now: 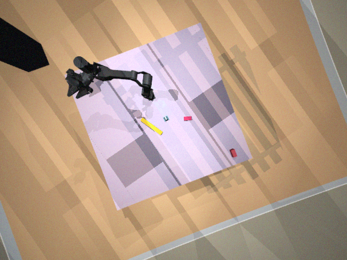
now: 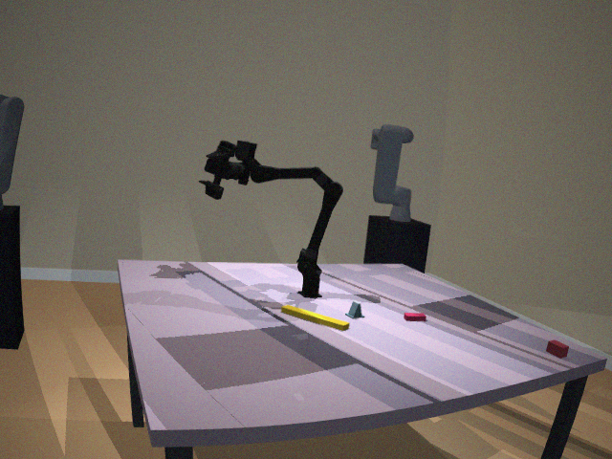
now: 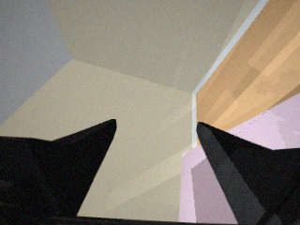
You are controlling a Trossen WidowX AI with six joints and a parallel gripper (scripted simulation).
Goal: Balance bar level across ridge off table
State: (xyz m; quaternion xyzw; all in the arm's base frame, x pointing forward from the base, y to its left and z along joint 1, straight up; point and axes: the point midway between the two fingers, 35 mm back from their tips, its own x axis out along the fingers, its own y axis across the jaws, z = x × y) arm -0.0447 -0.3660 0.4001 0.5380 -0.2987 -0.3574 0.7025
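The yellow bar is 390 mm below my gripper tip, 300 mm to the left of it and 280 mm ahead of it. Also, from my gripper tip: flat red block 630 mm to the left, 390 mm below, 330 mm ahead; teal ridge 450 mm to the left, 360 mm below, 260 mm ahead.
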